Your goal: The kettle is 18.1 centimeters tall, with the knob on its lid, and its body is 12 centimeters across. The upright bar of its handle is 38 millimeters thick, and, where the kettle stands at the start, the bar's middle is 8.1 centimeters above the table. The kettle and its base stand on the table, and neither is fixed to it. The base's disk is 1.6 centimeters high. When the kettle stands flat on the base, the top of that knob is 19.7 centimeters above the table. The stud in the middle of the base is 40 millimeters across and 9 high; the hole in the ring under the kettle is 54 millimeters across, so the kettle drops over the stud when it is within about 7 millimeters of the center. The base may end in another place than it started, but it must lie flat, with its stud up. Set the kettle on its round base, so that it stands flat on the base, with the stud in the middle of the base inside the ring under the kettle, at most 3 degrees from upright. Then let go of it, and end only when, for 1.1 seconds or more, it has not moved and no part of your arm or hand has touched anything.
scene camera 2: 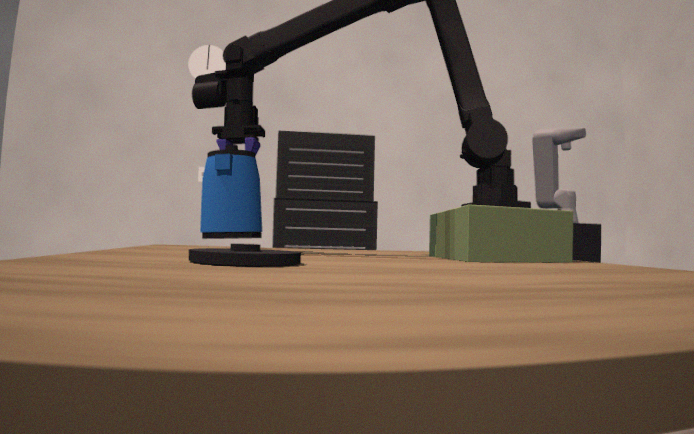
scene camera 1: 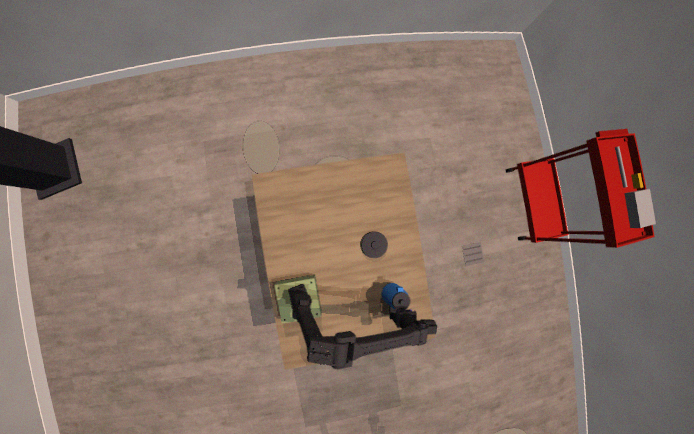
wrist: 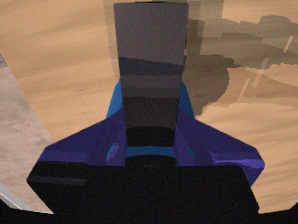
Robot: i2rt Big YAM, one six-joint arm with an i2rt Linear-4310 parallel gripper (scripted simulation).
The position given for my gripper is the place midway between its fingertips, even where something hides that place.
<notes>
In view: my gripper (wrist: 150, 113) and a blue kettle (scene camera 2: 231, 201).
The blue kettle is seen too in the wrist view (wrist: 150, 48).
</notes>
